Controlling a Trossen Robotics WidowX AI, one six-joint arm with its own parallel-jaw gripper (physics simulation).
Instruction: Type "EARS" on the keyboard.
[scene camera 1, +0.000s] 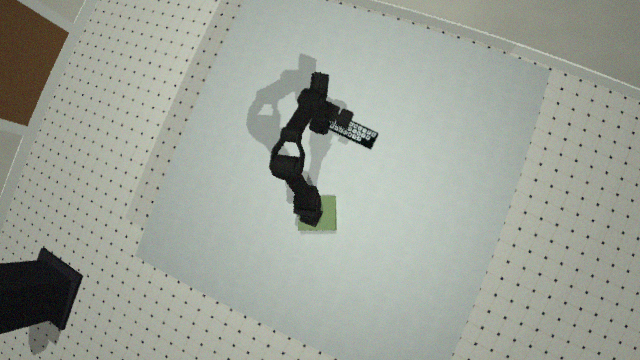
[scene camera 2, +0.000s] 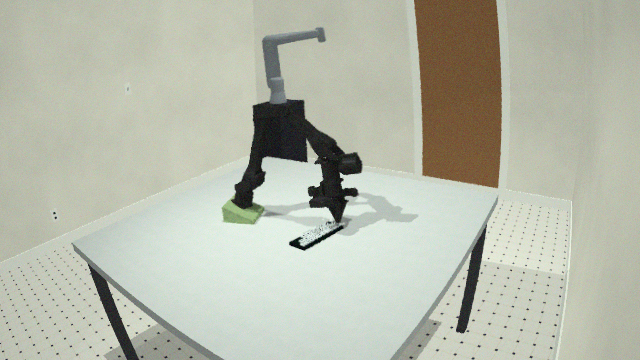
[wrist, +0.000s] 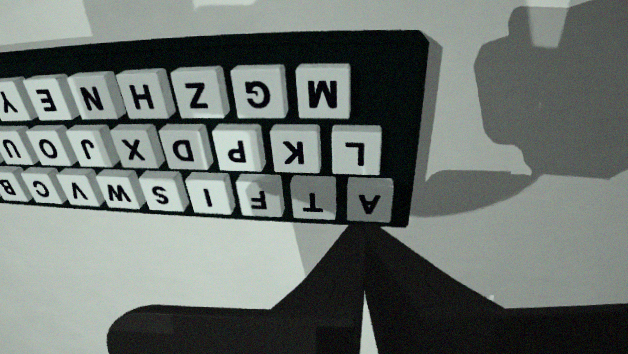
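Where they show: gripper, between the fingertips: (scene camera 1: 334, 114) (scene camera 2: 338, 222) (wrist: 361, 237); arm's base, origin of its link: (scene camera 1: 311, 216) (scene camera 2: 241, 203).
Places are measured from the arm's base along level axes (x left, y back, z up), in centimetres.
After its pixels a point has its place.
Note:
The black keyboard (scene camera 1: 370, 141) @[z -3.4, x -8.7, y -33.6 cm] (scene camera 2: 298, 245) @[z -3.5, x -9.8, y -35.1 cm] (wrist: 390, 55) @[z -3.4, x 8.8, y -32.9 cm] lies on the table, its white letter keys upside down in the wrist view. My gripper (scene camera 2: 339, 221) @[z -1.9, x 7.7, y -38.1 cm] (wrist: 361, 237) @[z -1.9, x 7.7, y -38.1 cm] is shut and empty, pointing down at the keyboard's far end in scene camera 2. In the wrist view its tips are at the keyboard's lower edge, right beside the A key (wrist: 370, 200) @[z -2.9, x 8.0, y -37.4 cm], which is in shadow. I cannot tell whether they touch it. The S key (wrist: 161, 194) @[z -2.9, x 0.6, y -37.0 cm] is further left in the same row. The E key (wrist: 47, 96) @[z -2.9, x -2.4, y -32.9 cm] is at the upper left. The R key does not show in the wrist view.
The arm's base stands on a green block (scene camera 1: 328, 214) @[z -0.2, x -5.4, y -3.0 cm] (scene camera 2: 241, 215) @[z -1.2, x -6.5, y -6.1 cm] on the pale table (scene camera 1: 425, 200) @[z -4.5, x -35.2, y -21.3 cm] (scene camera 2: 250, 290) @[z -4.5, x -37.3, y -40.0 cm]. A black pedestal (scene camera 2: 285, 135) with a grey arm (scene camera 2: 272, 60) stands behind the table. The arm's shadow falls around the keyboard.

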